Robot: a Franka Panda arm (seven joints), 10 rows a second.
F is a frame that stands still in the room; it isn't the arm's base.
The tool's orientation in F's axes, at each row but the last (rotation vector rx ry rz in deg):
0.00, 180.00, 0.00
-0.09, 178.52, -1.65
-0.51, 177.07, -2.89
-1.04, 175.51, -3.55
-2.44, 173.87, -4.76
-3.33, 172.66, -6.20
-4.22, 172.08, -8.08
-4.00, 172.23, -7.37
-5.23, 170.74, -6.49
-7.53, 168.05, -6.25
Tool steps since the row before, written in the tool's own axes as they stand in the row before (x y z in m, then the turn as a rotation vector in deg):
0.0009, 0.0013, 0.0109, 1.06, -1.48, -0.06
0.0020, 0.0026, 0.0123, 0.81, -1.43, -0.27
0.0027, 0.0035, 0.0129, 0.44, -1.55, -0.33
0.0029, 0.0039, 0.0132, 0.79, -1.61, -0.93
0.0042, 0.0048, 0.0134, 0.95, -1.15, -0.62
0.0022, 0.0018, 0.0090, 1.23, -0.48, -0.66
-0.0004, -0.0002, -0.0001, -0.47, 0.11, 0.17
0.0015, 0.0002, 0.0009, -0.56, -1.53, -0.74
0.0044, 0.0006, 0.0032, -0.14, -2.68, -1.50
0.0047, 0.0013, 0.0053, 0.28, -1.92, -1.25
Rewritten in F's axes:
-0.0009, 0.0013, -0.0109, -1.06, -1.48, 0.06
-0.0017, 0.0024, -0.0124, -0.82, -1.43, 0.28
-0.0021, 0.0031, -0.0131, -0.45, -1.54, 0.36
-0.0019, 0.0033, -0.0135, -0.84, -1.58, 0.93
-0.0029, 0.0040, -0.0140, -0.98, -1.14, 0.58
-0.0011, 0.0011, -0.0093, -1.29, -0.49, 0.54
0.0004, -0.0002, 0.0002, 0.48, 0.12, -0.12
-0.0014, 0.0000, -0.0011, 0.52, -1.43, 0.94
-0.0039, 0.0001, -0.0039, 0.05, -2.55, 1.71
-0.0036, 0.0005, -0.0062, -0.37, -1.85, 1.32

